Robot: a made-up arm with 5 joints. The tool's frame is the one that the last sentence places.
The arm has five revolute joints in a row. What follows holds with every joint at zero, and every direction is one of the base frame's. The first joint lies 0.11 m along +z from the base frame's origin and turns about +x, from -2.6 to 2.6 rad. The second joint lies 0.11 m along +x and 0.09 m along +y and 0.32 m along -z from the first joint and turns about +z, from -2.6 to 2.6 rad. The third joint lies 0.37 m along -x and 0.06 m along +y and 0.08 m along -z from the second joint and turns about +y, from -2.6 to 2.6 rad. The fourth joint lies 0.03 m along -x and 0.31 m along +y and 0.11 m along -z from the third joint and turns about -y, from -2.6 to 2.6 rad. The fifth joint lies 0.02 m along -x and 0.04 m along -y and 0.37 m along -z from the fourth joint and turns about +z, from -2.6 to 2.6 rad. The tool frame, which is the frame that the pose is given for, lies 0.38 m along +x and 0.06 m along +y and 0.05 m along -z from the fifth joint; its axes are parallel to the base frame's.
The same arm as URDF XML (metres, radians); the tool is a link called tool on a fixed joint. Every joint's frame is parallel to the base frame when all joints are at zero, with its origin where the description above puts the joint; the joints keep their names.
<robot name="arm">
<joint name="tool_joint" type="fixed"><parent link="link5"/><child link="tool"/><origin xyz="0.38 0.06 -0.05"/></joint>
<joint name="joint 5" type="revolute"><parent link="link4"/><child link="link5"/><origin xyz="-0.02 -0.04 -0.37"/><axis xyz="0 0 1"/><limit lower="-2.6" upper="2.6"/></joint>
<joint name="joint 4" type="revolute"><parent link="link3"/><child link="link4"/><origin xyz="-0.03 0.31 -0.11"/><axis xyz="0 -1 0"/><limit lower="-2.6" upper="2.6"/></joint>
<joint name="joint 3" type="revolute"><parent link="link2"/><child link="link3"/><origin xyz="-0.37 0.06 -0.08"/><axis xyz="0 1 0"/><limit lower="-2.6" upper="2.6"/></joint>
<joint name="joint 2" type="revolute"><parent link="link1"/><child link="link2"/><origin xyz="0.11 0.09 -0.32"/><axis xyz="0 0 1"/><limit lower="-2.6" upper="2.6"/></joint>
<joint name="joint 1" type="revolute"><parent link="base_link"/><child link="link1"/><origin xyz="0 0 0.11"/><axis xyz="1 0 0"/><limit lower="-2.6" upper="2.6"/></joint>
<link name="base_link"/>
<link name="link1"/>
<link name="link2"/>
<link name="link3"/>
<link name="link4"/>
<link name="link5"/>
<link name="tool"/>
</robot>

